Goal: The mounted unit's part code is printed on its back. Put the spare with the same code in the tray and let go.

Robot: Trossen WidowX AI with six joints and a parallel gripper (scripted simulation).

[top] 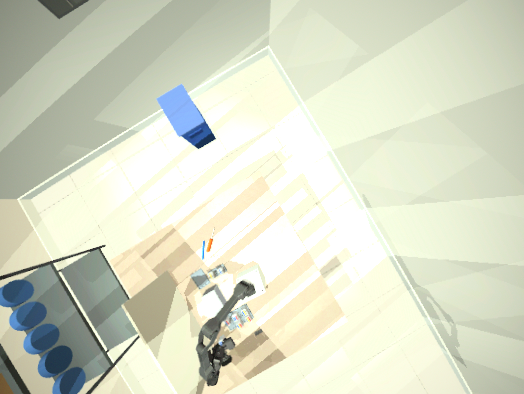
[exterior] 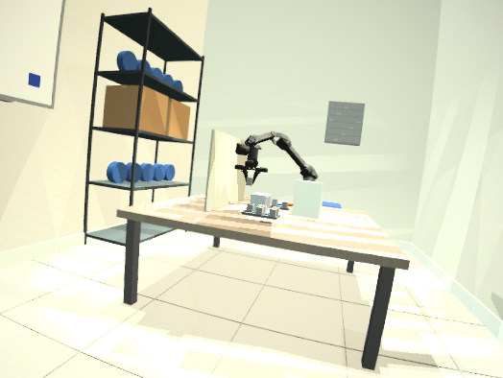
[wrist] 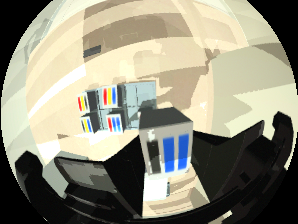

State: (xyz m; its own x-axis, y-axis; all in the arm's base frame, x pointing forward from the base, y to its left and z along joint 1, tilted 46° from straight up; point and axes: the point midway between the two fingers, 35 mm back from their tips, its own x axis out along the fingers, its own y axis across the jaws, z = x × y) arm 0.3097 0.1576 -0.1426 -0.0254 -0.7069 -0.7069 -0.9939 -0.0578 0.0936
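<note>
Now: gripper tip 3 cm short of the light blue tray, 38 cm to the left of it and 17 cm above it. The rest, counted from my gripper tip: upright wooden panel (21 cm ahead, 20 cm to the right, 5 cm above); then blue pen (9 cm behind, 56 cm to the right, 17 cm below).
</note>
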